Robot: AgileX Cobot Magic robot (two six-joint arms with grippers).
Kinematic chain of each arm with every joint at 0, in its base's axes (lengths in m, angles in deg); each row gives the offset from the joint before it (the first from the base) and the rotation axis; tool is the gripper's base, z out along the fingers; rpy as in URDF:
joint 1: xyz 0 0 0.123 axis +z
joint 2: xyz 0 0 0 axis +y
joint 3: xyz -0.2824 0 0.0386 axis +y
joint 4: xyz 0.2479 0 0.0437 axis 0.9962 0 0.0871
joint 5: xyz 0 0 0 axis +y
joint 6: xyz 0.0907 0 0.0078 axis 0.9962 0 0.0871
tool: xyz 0 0 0 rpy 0 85 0
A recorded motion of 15 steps. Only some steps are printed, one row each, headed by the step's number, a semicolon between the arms.
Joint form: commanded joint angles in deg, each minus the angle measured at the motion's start. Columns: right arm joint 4, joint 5, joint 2, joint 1, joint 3, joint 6; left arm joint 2, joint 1, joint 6, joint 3, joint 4, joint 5.
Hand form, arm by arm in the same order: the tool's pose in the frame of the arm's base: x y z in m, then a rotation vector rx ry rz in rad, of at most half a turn. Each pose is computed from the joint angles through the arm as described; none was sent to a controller.
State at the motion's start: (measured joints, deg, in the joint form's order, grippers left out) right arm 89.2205 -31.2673 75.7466 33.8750 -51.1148 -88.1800; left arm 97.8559 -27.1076 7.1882 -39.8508 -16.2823 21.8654
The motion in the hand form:
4: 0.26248 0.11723 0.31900 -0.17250 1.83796 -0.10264; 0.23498 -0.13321 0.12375 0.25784 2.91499 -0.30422
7: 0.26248 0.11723 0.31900 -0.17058 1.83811 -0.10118; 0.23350 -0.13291 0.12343 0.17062 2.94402 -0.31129
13: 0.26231 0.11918 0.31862 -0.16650 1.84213 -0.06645; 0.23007 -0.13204 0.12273 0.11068 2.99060 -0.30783
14: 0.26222 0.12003 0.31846 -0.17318 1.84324 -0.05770; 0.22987 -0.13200 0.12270 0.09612 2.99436 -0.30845
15: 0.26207 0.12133 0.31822 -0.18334 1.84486 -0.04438; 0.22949 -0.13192 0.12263 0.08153 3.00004 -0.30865
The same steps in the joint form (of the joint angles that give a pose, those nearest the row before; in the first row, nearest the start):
4: -0.78 0.34 -0.46 -0.47 0.15 0.12; 0.06 -0.24 -9.66 -0.33 -0.63 1.15
7: -0.78 0.34 -0.46 -0.47 0.15 0.24; 0.06 -0.24 -13.22 -0.33 -0.63 2.12
13: -0.78 1.60 -0.46 -0.47 0.16 1.45; 0.06 -0.24 -16.00 -0.33 -0.42 4.38
14: -0.78 2.15 -0.47 -0.47 0.16 1.45; 0.06 -0.24 -16.58 -0.33 -0.41 4.52
15: -0.78 2.98 -0.47 -0.47 0.16 1.45; 0.06 -0.24 -17.16 -0.33 -0.42 4.76

